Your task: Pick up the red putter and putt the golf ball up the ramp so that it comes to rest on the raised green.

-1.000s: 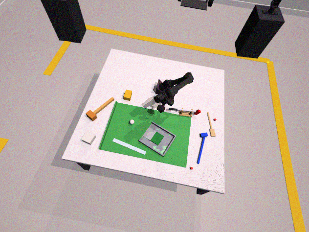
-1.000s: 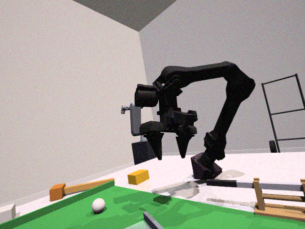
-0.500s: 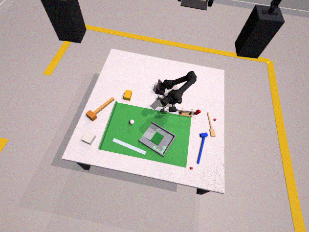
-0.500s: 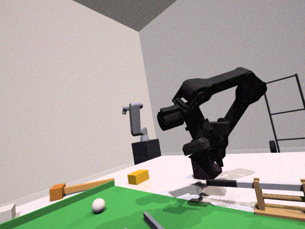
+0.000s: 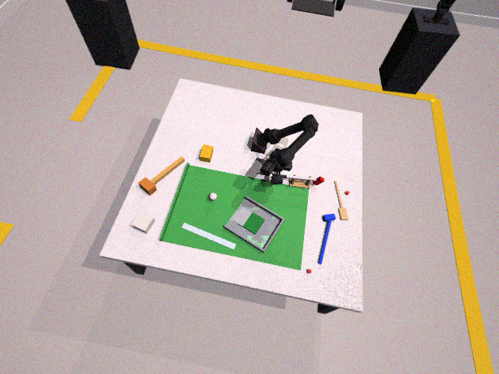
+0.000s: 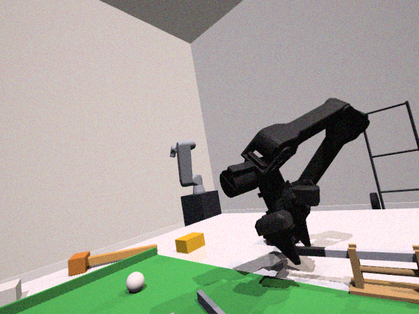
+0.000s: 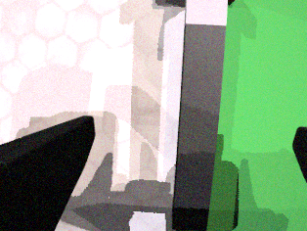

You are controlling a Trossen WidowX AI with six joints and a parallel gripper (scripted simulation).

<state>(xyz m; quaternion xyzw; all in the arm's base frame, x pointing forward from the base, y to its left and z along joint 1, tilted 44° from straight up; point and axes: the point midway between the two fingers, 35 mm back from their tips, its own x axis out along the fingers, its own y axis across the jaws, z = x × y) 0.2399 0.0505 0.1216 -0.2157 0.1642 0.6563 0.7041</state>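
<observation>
The red putter lies 10 mm behind my gripper tip and 110 mm to the left of it. Round my gripper tip: wooden rack (130 mm to the left, 20 mm below); white golf ball (160 mm ahead, 350 mm to the right, 30 mm below); green mat (230 mm ahead, 200 mm to the right, 50 mm below).
</observation>
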